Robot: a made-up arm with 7 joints.
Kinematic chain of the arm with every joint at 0, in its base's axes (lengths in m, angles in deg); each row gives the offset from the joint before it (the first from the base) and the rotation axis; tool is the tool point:
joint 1: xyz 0 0 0.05 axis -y
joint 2: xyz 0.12 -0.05 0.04 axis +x
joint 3: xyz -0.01 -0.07 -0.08 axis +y
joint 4: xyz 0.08 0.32 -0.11 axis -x
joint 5: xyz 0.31 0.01 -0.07 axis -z
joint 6: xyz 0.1 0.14 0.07 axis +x
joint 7: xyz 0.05 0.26 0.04 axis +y
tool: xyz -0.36 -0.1 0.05
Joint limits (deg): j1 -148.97..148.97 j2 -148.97..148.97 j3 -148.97..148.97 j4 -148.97..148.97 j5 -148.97..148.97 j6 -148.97..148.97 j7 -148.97..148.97
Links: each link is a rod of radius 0.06 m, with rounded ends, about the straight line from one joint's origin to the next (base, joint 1, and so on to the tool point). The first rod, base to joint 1, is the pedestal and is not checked.
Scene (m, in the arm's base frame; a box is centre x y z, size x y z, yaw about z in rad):
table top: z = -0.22
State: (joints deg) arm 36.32 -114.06 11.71 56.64 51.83 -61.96 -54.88
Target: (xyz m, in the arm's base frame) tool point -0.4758 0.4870 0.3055
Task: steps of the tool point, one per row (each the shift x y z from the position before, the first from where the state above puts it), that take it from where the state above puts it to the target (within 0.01 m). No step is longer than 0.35 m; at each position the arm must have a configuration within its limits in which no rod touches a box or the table.
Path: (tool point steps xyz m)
1: 0.0031 0.1171 0.1153
2: -0.0633 0.1500 0.1202
3: -0.1367 0.1804 0.0797
4: -0.1901 0.1983 -0.0107
5: -0.1909 0.1946 -0.1350
6: -0.1181 0.1648 -0.2535

